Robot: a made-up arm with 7 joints.
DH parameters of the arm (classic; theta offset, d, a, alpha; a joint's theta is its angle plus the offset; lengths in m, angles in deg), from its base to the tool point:
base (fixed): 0 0.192 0.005 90
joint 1: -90 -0.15 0.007 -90
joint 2: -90 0.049 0.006 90
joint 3: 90 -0.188 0.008 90
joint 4: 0 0.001 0.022 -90
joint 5: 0 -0.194 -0.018 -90
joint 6: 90 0.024 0.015 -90
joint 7: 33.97 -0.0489 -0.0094 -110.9
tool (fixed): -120.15 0.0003 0 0
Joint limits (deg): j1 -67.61..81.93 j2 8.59..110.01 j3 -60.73..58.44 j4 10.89..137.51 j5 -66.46..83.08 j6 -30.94..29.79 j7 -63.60..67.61
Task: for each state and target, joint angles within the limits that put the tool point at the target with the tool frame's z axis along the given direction. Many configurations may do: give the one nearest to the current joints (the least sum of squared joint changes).
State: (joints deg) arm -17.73 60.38 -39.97 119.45 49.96 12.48 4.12
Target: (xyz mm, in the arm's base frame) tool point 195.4 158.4 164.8 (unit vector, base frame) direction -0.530 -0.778 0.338
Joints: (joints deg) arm -2.74 48.07 -12.08 137.30 48.77 20.72 -42.63
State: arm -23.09 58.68 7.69 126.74 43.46 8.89 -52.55
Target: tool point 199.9 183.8 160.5 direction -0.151 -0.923 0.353
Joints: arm -7.44 49.77 -1.64 132.86 50.45 14.81 -60.08
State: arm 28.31 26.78 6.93 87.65 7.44 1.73 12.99
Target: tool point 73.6 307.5 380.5 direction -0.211 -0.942 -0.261
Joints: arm 70.18 33.33 33.02 110.24 22.60 23.86 6.49
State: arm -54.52 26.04 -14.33 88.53 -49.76 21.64 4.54
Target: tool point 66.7 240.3 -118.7 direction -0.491 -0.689 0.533
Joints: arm -51.07 35.83 -3.53 79.29 -32.81 12.89 30.43
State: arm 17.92 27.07 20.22 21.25 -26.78 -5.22 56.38
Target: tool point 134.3 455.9 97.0 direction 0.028 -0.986 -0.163
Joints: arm 1.01 43.27 58.44 45.22 -17.15 -20.83 26.30
